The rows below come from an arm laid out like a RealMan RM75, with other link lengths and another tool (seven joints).
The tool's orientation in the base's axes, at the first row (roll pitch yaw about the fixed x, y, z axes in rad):
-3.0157 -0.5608 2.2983
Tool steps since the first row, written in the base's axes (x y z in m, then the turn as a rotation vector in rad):
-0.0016 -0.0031 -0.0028 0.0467 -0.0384 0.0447
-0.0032 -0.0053 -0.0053 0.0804 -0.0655 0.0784
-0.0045 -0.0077 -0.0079 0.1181 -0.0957 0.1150
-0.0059 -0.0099 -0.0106 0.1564 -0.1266 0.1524
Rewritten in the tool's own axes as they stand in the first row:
-0.0025 -0.0030 0.0021 -0.0268 0.0005 -0.0702
-0.0044 -0.0054 0.0042 -0.0450 0.0012 -0.1220
-0.0065 -0.0078 0.0062 -0.0659 0.0021 -0.1789
-0.0086 -0.0100 0.0085 -0.0871 0.0029 -0.2369

